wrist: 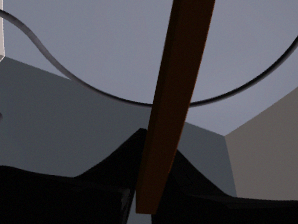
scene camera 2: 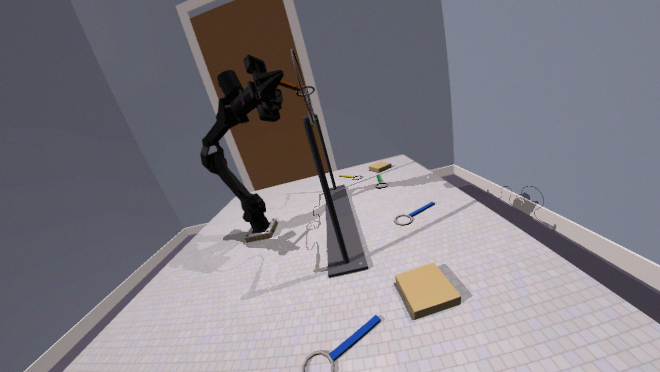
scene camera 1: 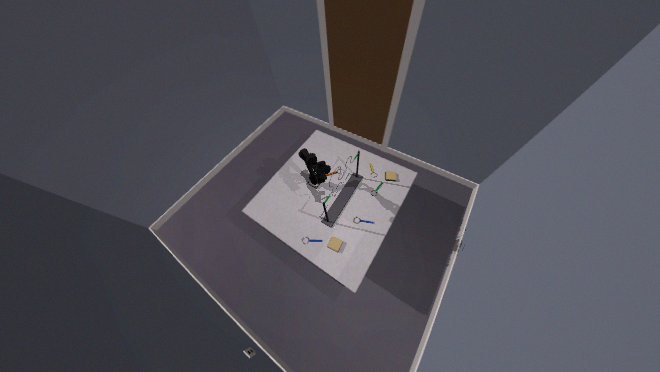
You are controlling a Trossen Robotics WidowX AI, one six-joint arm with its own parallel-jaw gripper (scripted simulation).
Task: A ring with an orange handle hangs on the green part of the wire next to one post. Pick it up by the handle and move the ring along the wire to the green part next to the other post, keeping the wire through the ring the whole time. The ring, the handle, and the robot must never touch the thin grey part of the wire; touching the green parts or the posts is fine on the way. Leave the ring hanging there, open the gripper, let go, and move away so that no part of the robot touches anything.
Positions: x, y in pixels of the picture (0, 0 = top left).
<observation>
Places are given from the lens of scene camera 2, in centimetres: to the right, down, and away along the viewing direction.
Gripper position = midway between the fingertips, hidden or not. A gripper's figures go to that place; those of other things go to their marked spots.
my gripper (scene camera 2: 282, 72): -12, -29, 48
dark base (scene camera 2: 345, 254): 4, 19, 53
</observation>
